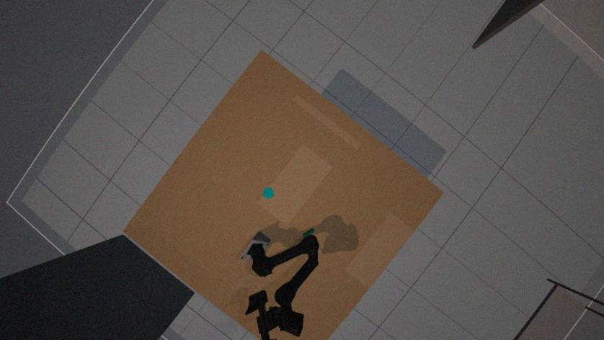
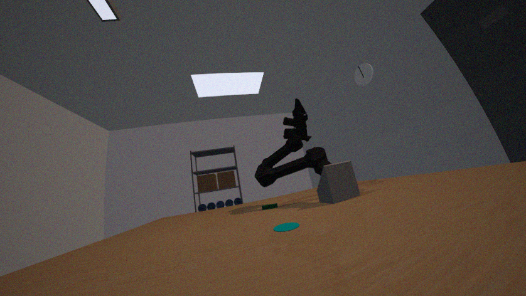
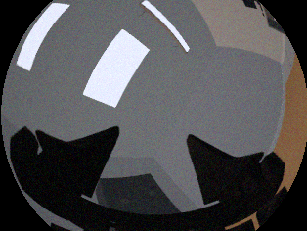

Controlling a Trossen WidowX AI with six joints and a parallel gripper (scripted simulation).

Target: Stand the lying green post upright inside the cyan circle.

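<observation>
Right now the green post is 21 cm ahead of my gripper tip, 10 cm to the right of it and 47 cm below it. Also, from my gripper tip: cyan circle 29 cm ahead, 20 cm to the left, 48 cm below.
</observation>
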